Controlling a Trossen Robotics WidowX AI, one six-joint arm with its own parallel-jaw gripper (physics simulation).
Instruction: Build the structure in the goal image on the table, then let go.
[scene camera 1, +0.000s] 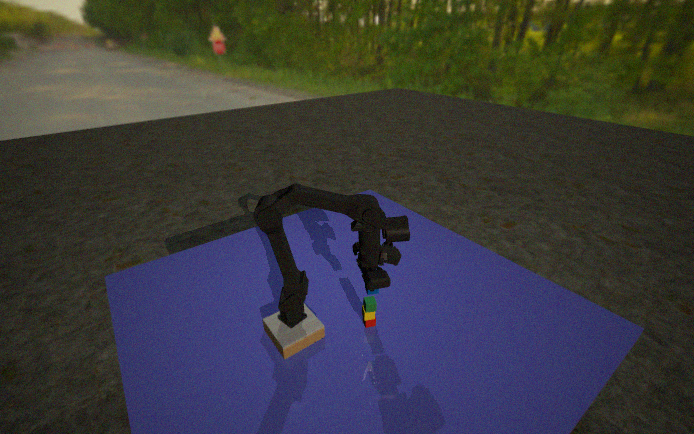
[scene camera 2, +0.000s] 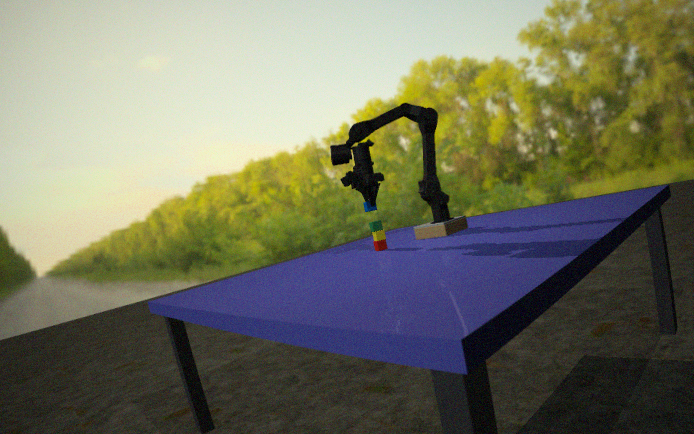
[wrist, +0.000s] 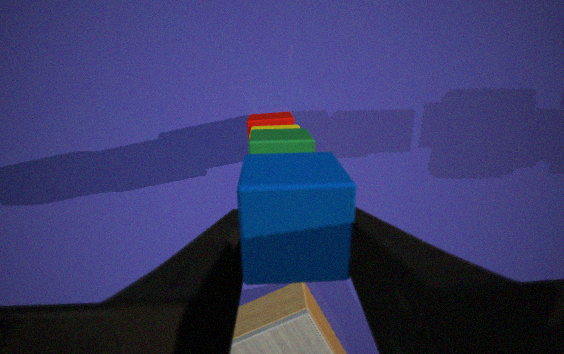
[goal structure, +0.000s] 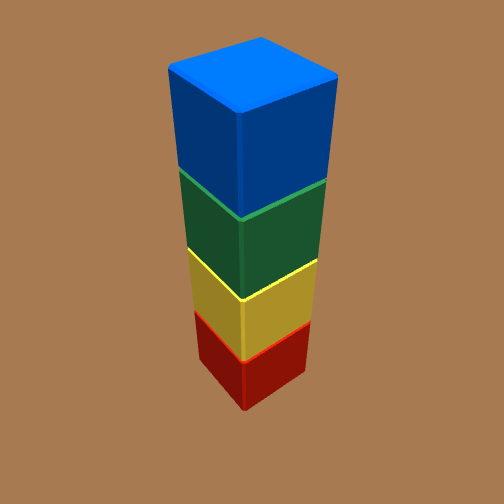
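A stack of three blocks stands upright on the blue table (scene camera 1: 486, 327) (scene camera 2: 307, 286). The red block (scene camera 1: 370, 323) (scene camera 2: 380, 245) (wrist: 270, 120) is at the bottom, the yellow block (scene camera 1: 369, 315) (scene camera 2: 378, 235) (wrist: 276, 128) in the middle, and the green block (scene camera 1: 369, 303) (scene camera 2: 376, 225) (wrist: 282, 145) on top. My gripper (scene camera 1: 373, 289) (scene camera 2: 370, 202) (wrist: 292, 219) is shut on the blue block (scene camera 1: 373, 291) (scene camera 2: 370, 207) (wrist: 296, 200). It holds this block level above the green block, with a gap between them in both scene views. The fingers touch its left and right sides in the wrist view.
The arm's base plate (scene camera 1: 294, 335) (scene camera 2: 441, 228) (wrist: 280, 332), light on top with wooden sides, sits beside the stack. Shadows of the arm fall across the table. The table's edges drop to dark ground.
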